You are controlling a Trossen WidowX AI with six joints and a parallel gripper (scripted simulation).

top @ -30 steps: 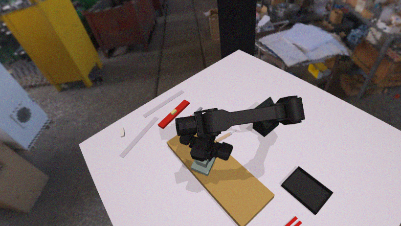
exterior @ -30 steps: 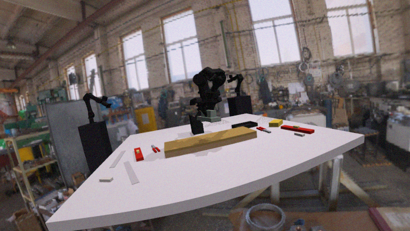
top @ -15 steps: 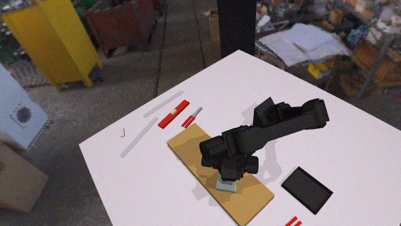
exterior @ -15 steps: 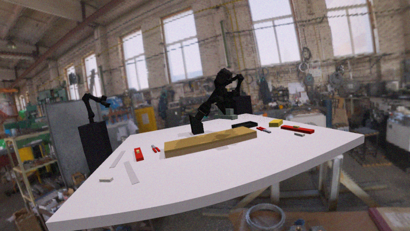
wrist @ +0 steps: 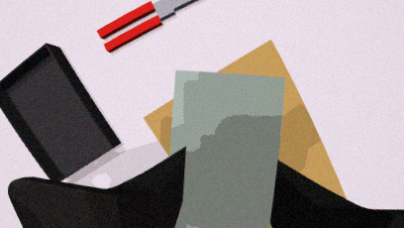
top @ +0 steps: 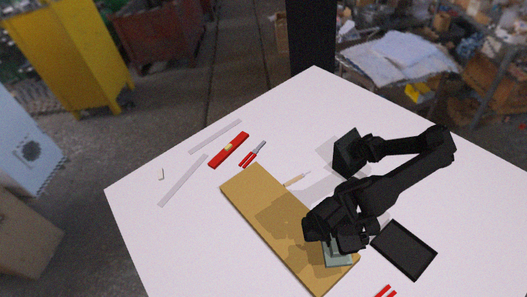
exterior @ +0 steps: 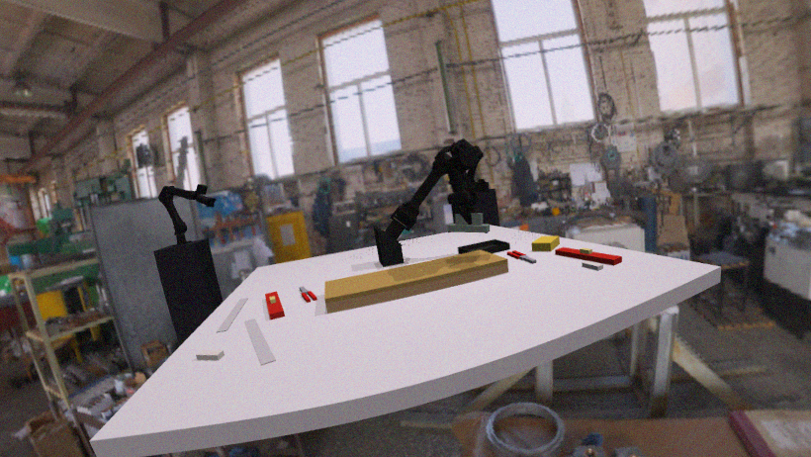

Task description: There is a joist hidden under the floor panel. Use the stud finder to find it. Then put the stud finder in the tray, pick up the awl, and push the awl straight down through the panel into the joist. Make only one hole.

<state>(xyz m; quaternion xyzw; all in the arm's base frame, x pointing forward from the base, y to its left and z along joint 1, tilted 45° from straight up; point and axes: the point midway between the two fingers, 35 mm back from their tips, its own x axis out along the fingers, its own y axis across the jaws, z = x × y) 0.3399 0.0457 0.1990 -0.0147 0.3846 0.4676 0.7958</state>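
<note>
Right now the stud finder is 20 mm to the right of my gripper tip, 20 mm behind it and 20 mm above it. From my gripper tip the other things lie so: yellow block (310 mm to the left, 130 mm below, 20 mm behind); black tray (180 mm behind, 130 mm to the left, 130 mm below); awl (300 mm to the right, 180 mm behind, 140 mm below).
</note>
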